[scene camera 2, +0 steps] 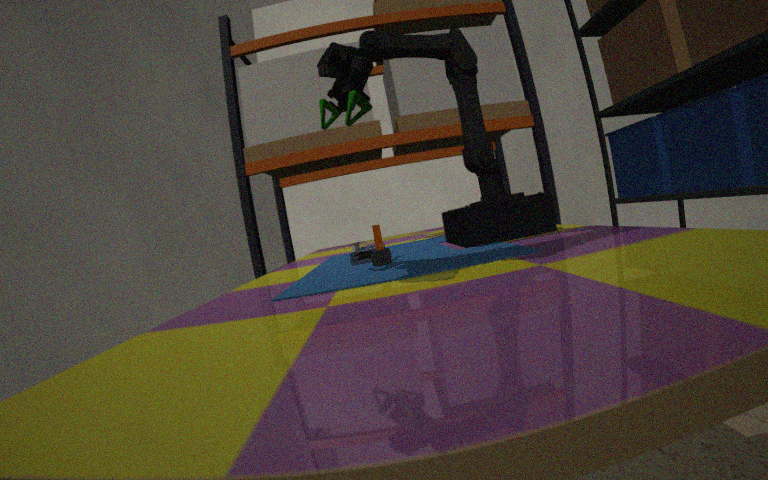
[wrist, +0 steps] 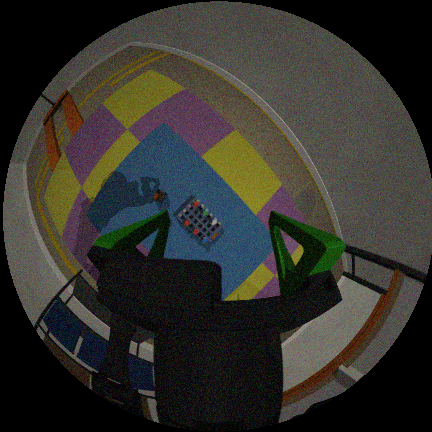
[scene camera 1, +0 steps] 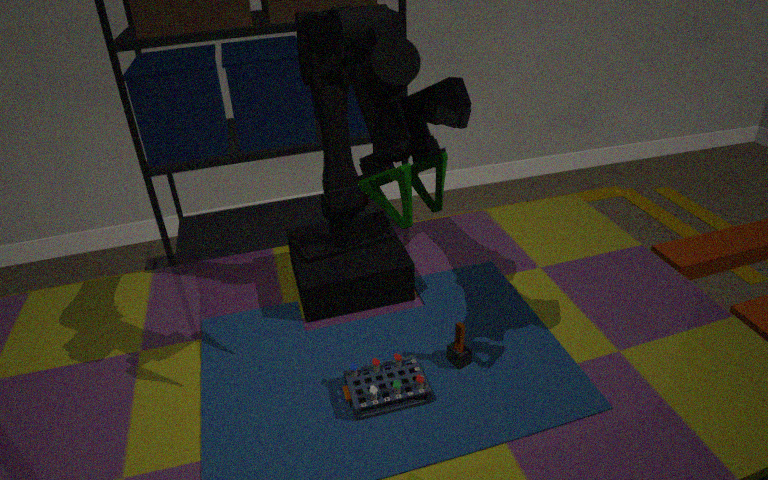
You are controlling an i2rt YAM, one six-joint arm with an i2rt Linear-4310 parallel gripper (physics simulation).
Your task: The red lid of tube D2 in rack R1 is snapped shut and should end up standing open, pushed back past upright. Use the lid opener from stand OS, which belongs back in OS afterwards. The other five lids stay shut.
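Places are measured from the arm's base along level axes (x ahead, y left, z up), in metres.
Pixels of known places: gripper, fingertip midpoint: (scene camera 2: 334, 127) (wrist: 218, 216) (scene camera 1: 423, 219); arm's base at its link origin: (scene camera 2: 494, 202) (scene camera 1: 346, 243).
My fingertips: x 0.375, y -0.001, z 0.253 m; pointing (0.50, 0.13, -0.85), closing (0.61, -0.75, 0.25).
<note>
For each thing: its top centre in the pictures, then the offset to it from my fingertips. Level surfaces: height alone.
- Rack R1 at its top centre: (scene camera 1: 383, 373) (scene camera 2: 366, 240) (wrist: 201, 222) 0.031 m back, 0.055 m right, 0.292 m down
- blue lid at its top centre: (scene camera 1: 353, 366) 0.065 m back, 0.095 m right, 0.292 m down
- green lid at its top centre: (scene camera 1: 396, 384) 0.000 m ahead, 0.044 m right, 0.292 m down
- white lid at its top centre: (scene camera 1: 373, 389) 0.005 m back, 0.083 m right, 0.292 m down
- orange lid opener at its top centre: (scene camera 1: 461, 325) (scene camera 2: 375, 225) (wrist: 155, 195) 0.046 m back, 0.096 m left, 0.256 m down
- blue mat at its surface level: 0.340 m down
Rack R1 (scene camera 1: 390, 404) (scene camera 2: 359, 258), a grey grid block, lies on the blue mat and also shows in the wrist view (wrist: 200, 223). Its tubes have three red lids (scene camera 1: 376, 362) (scene camera 1: 397, 357) (scene camera 1: 419, 379), a blue lid (scene camera 1: 354, 367), a green lid (scene camera 1: 397, 384) and a white lid (scene camera 1: 373, 390). The labels are too small to tell which red one is D2, and lid angles are unclear. The orange lid opener (scene camera 1: 459, 336) (scene camera 2: 376, 236) (wrist: 159, 194) stands upright in dark stand OS (scene camera 1: 459, 356) (scene camera 2: 382, 258), beside the rack. My green-fingered gripper (scene camera 1: 421, 218) (scene camera 2: 336, 126) (wrist: 218, 216) is open and empty, high above both.
The blue mat (scene camera 1: 271, 418) (scene camera 2: 317, 283) (wrist: 182, 165) lies on a yellow and purple checkered surface. The black arm base (scene camera 1: 351, 283) (scene camera 2: 498, 223) stands at the mat's back edge. Shelf units with blue bins (scene camera 1: 181, 107) and orange beams (scene camera 2: 339, 148) stand behind.
</note>
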